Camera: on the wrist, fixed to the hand. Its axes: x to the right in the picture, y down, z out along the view.
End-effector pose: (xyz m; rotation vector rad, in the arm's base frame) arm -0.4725 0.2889 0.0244 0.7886 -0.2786 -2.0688
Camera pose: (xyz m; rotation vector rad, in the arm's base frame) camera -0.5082 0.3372 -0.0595 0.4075 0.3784 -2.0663
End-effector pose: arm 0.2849 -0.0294 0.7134 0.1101 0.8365 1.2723
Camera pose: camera 0.3295 -0.0662 0.6280 -0.4018 0.4018 1.3961
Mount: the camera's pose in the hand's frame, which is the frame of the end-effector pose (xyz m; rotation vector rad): 0.0120 -0.0911 -0.0469 -0.6162 -0.0157 -0.0820
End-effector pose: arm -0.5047 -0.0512 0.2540 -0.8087 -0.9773 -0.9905
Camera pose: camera -0.5735 -0.1279 0.2589 -1.2913 -0.7215 -1.3854
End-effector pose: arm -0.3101 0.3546 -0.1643 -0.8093 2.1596 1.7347
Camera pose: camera -0.2617 0.2944 -0.2327 -0.9912 1.5485 2.3803
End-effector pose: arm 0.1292 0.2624 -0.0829 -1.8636 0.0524 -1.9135
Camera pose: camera 0.0576 0.3258 -0.0442 2.2531 -0.6241 2.0626
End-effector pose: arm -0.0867 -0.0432 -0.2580 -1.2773 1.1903 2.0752
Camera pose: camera -0.0038 -0.0341 -0.3188 -1.5229 0.4780 2.4779
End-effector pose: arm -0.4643 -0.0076 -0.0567 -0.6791 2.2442 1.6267
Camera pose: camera -0.4243 -0.0774 -0.1213 -0.8744 1.6593 2.2815
